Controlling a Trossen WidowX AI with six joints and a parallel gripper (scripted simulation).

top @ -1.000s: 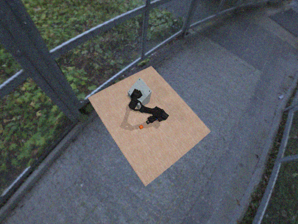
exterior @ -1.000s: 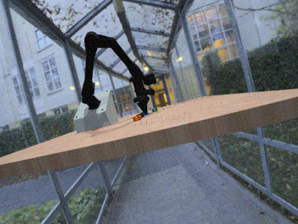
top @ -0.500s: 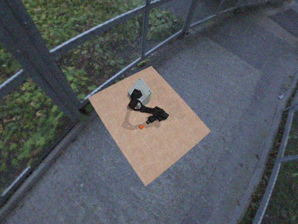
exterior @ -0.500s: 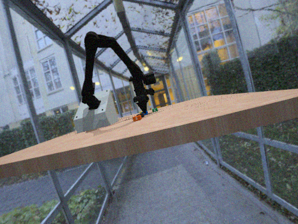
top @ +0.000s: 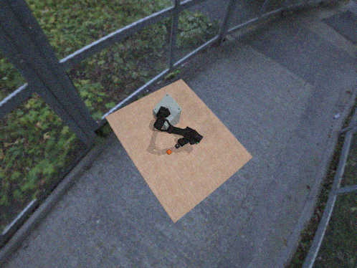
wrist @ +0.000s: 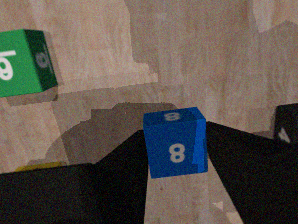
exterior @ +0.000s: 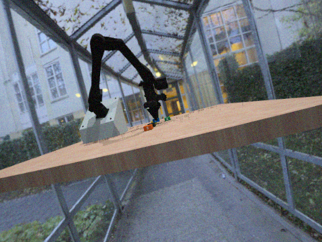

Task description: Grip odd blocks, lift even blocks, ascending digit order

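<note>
Right now my gripper tip is 40 mm short of the green block, 90 mm to the right of it and 10 mm above it. Also, from my gripper tip: blue block: 10 mm behind; then yellow block: 50 mm behind, 90 mm to the left, 10 mm below; then black block: 90 mm to the right, 10 mm below.
</note>
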